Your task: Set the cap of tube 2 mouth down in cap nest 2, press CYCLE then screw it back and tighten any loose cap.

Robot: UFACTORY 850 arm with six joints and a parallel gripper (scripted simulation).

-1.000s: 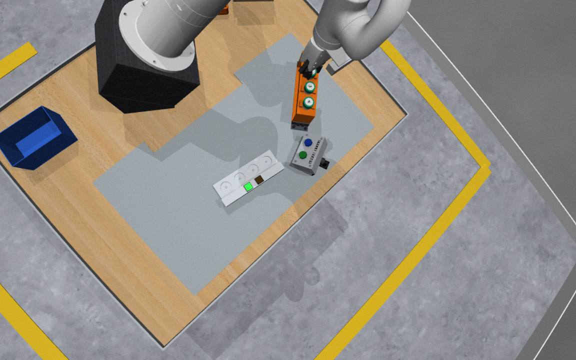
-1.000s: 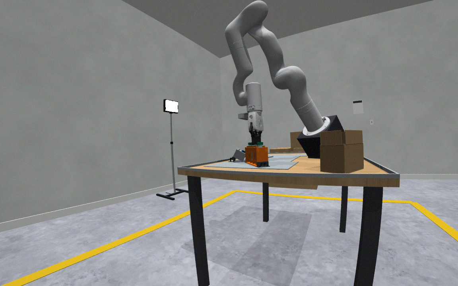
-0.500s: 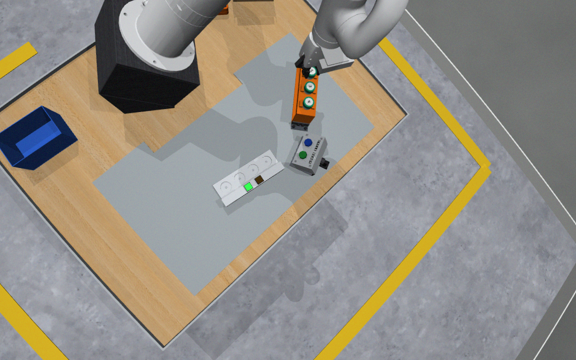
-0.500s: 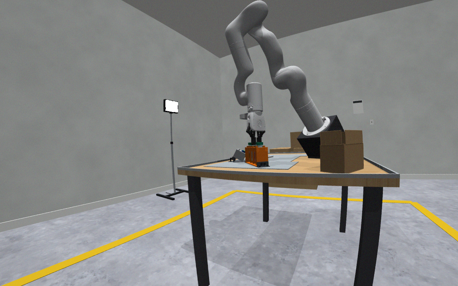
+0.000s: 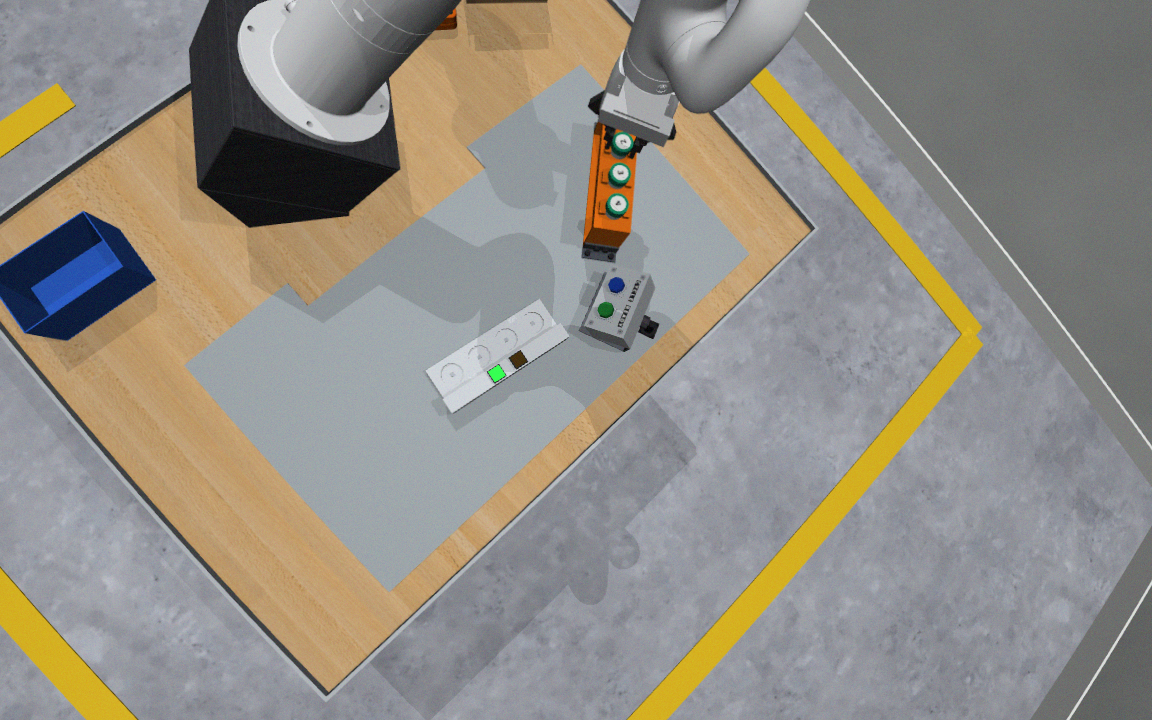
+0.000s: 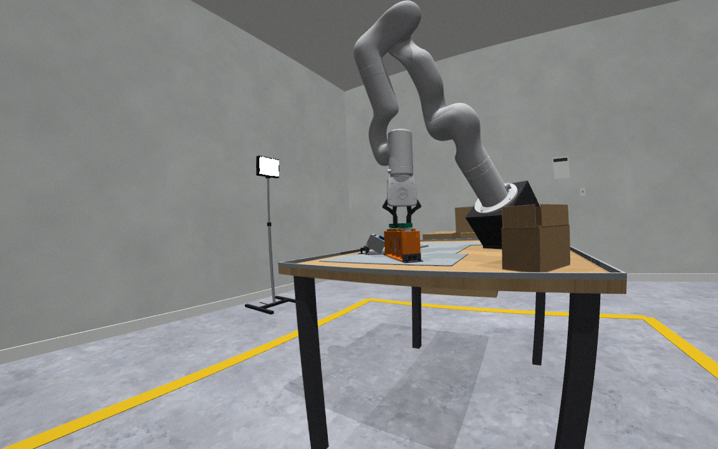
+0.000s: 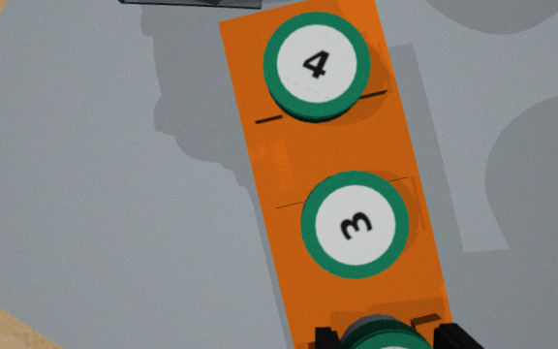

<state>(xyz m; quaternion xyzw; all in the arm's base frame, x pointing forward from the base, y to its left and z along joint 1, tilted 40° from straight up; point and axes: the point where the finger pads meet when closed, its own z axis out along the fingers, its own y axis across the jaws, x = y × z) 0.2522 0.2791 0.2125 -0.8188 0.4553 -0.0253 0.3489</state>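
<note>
Right now the green-rimmed cap is 10 mm below my hand. From my hand the other things lie so: blue cycle key (180 mm ahead, 120 mm to the right, 60 mm below); then key housing (210 mm ahead, 130 mm to the right, 80 mm below); then green ready key (210 mm ahead, 160 mm to the right, 60 mm below).
</note>
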